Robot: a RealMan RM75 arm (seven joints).
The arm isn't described. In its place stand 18 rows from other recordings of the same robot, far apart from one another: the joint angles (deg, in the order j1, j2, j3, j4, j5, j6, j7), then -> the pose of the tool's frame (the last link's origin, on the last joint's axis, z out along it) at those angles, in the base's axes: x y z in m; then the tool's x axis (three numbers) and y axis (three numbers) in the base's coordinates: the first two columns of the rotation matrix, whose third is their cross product.
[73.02, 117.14, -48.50, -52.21, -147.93, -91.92, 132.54] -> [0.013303 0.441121 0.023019 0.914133 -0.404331 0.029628 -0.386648 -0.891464 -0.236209]
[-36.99, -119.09, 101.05, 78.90, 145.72, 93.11, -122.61] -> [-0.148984 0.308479 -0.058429 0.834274 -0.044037 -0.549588 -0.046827 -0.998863 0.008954]
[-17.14, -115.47, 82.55, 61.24, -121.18, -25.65, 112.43] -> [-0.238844 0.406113 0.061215 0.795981 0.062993 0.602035 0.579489 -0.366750 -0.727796]
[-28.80, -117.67, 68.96, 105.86, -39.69, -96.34, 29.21] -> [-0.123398 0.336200 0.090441 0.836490 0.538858 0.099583 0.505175 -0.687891 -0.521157]
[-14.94, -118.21, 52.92, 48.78, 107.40, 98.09, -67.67] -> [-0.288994 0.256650 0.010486 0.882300 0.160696 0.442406 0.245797 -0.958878 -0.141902]
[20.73, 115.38, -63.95, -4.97, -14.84, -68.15, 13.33] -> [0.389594 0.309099 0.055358 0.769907 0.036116 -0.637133 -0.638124 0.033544 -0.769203]
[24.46, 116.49, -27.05, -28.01, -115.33, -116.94, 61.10] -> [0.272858 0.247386 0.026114 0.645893 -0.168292 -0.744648 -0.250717 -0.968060 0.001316]
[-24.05, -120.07, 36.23, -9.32, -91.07, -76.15, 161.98] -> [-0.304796 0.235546 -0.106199 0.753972 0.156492 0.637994 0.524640 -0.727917 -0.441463]
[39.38, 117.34, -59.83, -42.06, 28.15, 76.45, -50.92] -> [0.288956 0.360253 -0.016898 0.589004 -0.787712 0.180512 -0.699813 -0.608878 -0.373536]
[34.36, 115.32, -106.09, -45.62, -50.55, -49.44, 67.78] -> [0.126943 0.367603 -0.078477 0.800250 -0.056730 -0.596978 -0.262941 -0.927906 -0.264296]
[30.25, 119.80, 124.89, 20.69, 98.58, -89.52, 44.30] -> [0.227272 0.316763 -0.035479 0.688152 0.092227 -0.719681 -0.222402 -0.917331 -0.330214]
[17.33, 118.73, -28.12, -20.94, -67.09, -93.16, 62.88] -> [0.324989 0.285235 0.077890 0.264175 0.130713 -0.955576 -0.819120 -0.492646 -0.293840]
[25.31, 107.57, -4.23, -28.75, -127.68, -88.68, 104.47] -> [0.373543 0.304421 0.110177 0.201281 -0.617585 -0.760312 -0.957023 -0.289438 -0.018253]
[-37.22, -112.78, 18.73, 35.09, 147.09, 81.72, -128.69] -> [-0.328449 0.355578 0.049072 0.171915 0.898816 0.403206 0.984955 -0.149532 -0.086621]
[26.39, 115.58, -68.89, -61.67, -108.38, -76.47, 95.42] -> [0.209177 0.358779 0.014338 0.940865 -0.205456 -0.269373 -0.280815 -0.917753 -0.280843]
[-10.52, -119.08, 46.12, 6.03, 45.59, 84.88, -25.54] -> [-0.377677 0.232703 0.023592 0.632317 -0.093162 0.769088 0.753142 -0.158693 -0.638430]
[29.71, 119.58, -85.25, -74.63, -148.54, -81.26, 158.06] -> [0.205686 0.344073 -0.024592 0.604387 -0.788679 0.112700 -0.665373 -0.577492 -0.473056]
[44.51, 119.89, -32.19, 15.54, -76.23, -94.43, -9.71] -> [0.174755 0.322065 -0.066462 0.595463 0.559739 -0.576295 -0.181285 -0.605217 -0.775144]
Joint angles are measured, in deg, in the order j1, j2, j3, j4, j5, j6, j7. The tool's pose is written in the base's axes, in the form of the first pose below.
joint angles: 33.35 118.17 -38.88 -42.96 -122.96 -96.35 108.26
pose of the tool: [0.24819 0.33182 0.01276 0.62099 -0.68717 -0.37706 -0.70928 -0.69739 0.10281]
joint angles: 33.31 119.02 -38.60 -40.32 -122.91 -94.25 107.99
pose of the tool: [0.25101 0.32956 -0.00019 0.58626 -0.71216 -0.38618 -0.73333 -0.66909 0.12060]
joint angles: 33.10 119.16 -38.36 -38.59 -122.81 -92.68 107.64
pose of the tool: [0.25543 0.32847 -0.00576 0.56417 -0.72593 -0.39337 -0.75085 -0.64925 0.12126]
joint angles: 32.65 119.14 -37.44 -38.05 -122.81 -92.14 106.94
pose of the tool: [0.26000 0.32737 -0.00536 0.55255 -0.72673 -0.40811 -0.75909 -0.64099 0.11368]
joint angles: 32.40 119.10 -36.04 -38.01 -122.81 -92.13 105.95
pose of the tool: [0.26271 0.32755 -0.00231 0.54894 -0.71728 -0.42915 -0.75907 -0.64275 0.10335]
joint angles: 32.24 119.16 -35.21 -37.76 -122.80 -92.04 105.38
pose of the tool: [0.26437 0.32710 -0.00178 0.54331 -0.71419 -0.44130 -0.76088 -0.64104 0.10067]
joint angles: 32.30 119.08 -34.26 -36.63 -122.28 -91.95 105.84
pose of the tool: [0.26505 0.32695 -0.00223 0.51416 -0.72547 -0.45753 -0.77336 -0.62280 0.11844]
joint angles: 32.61 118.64 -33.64 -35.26 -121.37 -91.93 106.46
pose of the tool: [0.26461 0.32839 -0.00113 0.48640 -0.73483 -0.47270 -0.78251 -0.60705 0.13849]
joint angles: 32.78 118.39 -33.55 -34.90 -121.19 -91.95 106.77
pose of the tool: [0.26446 0.32930 -0.00011 0.48022 -0.73789 -0.47425 -0.78501 -0.60276 0.14295]
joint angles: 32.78 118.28 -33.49 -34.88 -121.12 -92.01 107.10
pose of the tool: [0.26469 0.32954 0.00080 0.47533 -0.74063 -0.47490 -0.78775 -0.59865 0.14517]
